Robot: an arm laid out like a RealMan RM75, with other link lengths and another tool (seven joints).
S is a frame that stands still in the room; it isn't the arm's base.
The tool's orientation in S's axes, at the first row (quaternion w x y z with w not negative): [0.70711, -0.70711, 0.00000, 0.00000]
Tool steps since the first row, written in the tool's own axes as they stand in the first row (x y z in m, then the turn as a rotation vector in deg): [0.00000, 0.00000, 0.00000, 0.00, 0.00, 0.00]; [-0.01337, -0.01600, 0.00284, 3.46, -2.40, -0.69]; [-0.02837, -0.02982, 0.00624, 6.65, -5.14, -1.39]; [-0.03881, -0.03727, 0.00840, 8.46, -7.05, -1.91]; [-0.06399, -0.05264, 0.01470, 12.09, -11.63, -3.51]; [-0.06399, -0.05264, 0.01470, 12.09, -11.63, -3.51]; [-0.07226, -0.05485, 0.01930, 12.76, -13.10, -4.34]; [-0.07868, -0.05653, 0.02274, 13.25, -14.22, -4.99]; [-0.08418, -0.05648, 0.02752, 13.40, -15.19, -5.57]
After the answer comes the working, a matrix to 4 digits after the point.
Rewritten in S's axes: [0.00000, 0.00000, 0.00000, 0.00, 0.00, 0.00]; [-0.01337, 0.00284, 0.01600, 3.46, -0.69, 2.40]; [-0.02837, 0.00624, 0.02982, 6.65, -1.39, 5.14]; [-0.03881, 0.00840, 0.03727, 8.46, -1.91, 7.05]; [-0.06399, 0.01470, 0.05264, 12.09, -3.51, 11.63]; [-0.06399, 0.01470, 0.05264, 12.09, -3.51, 11.63]; [-0.07226, 0.01930, 0.05485, 12.76, -4.34, 13.10]; [-0.07868, 0.02274, 0.05653, 13.25, -4.99, 14.22]; [-0.08418, 0.02752, 0.05648, 13.40, -5.57, 15.19]
The tool's axes in the first row as the columns of a matrix, in S's axes (rounded; the answer above uses it unrounded):
[1.0000, 0.0000, 0.0000]
[0.0000, 0.0000, 1.0000]
[0.0000, -1.0000, 0.0000]

